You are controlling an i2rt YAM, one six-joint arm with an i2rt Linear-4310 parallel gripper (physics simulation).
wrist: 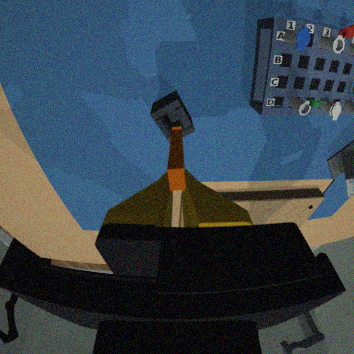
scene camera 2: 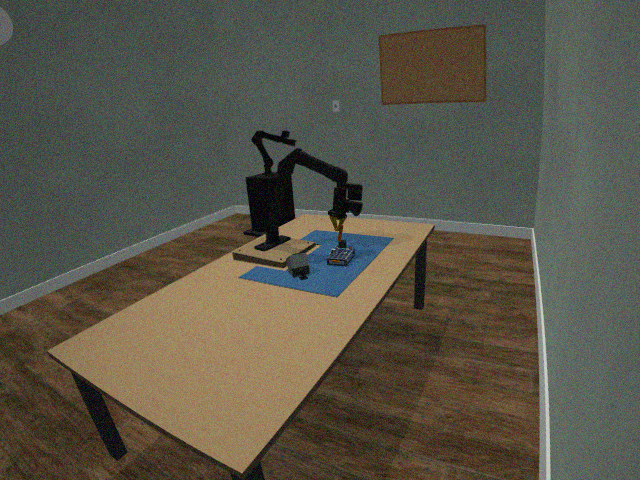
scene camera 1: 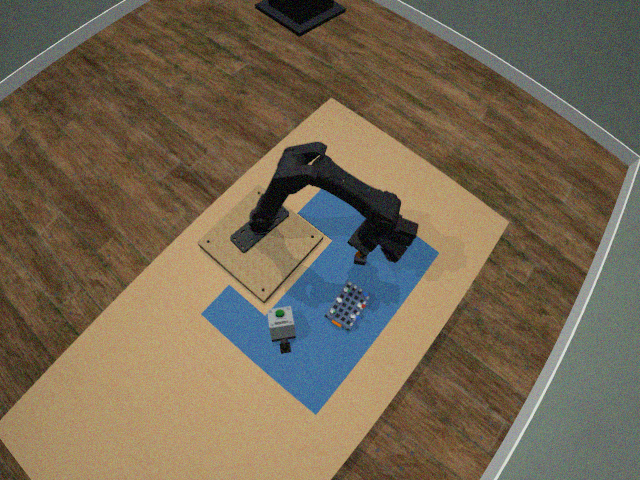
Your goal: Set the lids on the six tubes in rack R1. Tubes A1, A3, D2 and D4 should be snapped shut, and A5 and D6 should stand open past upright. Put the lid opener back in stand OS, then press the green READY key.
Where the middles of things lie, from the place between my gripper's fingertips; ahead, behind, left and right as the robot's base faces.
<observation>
My hand is 20 mm short of the orange lid opener (wrist: 175, 165) and 10 mm above it. The rest, counted from my hand: grey box with green button (scene camera 1: 281, 324) (320 mm to the right, 40 mm below, 10 mm ahead).
</observation>
